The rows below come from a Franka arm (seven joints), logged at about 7 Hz.
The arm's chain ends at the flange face. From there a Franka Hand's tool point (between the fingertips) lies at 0.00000 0.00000 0.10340 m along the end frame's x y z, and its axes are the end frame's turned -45 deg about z.
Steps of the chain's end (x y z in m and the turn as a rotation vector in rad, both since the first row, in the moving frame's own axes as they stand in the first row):
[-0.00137, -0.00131, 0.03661, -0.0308, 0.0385, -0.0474]
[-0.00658, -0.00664, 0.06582, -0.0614, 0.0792, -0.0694]
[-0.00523, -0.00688, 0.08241, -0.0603, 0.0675, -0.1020]
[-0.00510, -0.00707, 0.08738, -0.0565, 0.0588, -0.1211]
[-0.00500, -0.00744, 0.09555, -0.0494, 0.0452, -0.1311]
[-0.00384, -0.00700, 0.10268, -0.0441, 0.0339, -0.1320]
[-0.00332, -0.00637, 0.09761, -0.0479, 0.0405, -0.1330]
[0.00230, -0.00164, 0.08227, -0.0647, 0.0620, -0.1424]
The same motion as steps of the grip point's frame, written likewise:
[0.00064, 0.00315, 0.03648, -0.0490, 0.0054, -0.0474]
[0.00170, 0.00086, 0.06530, -0.0994, 0.0126, -0.0694]
[0.00217, 0.00073, 0.08199, -0.0904, 0.0051, -0.1020]
[0.00207, -0.00022, 0.08704, -0.0815, 0.0016, -0.1211]
[0.00187, -0.00188, 0.09532, -0.0669, -0.0030, -0.1311]
[0.00187, -0.00193, 0.10252, -0.0552, -0.0072, -0.1320]
[0.00205, -0.00038, 0.09741, -0.0625, -0.0052, -0.1330]
[0.00325, 0.00970, 0.08186, -0.0896, -0.0019, -0.1424]

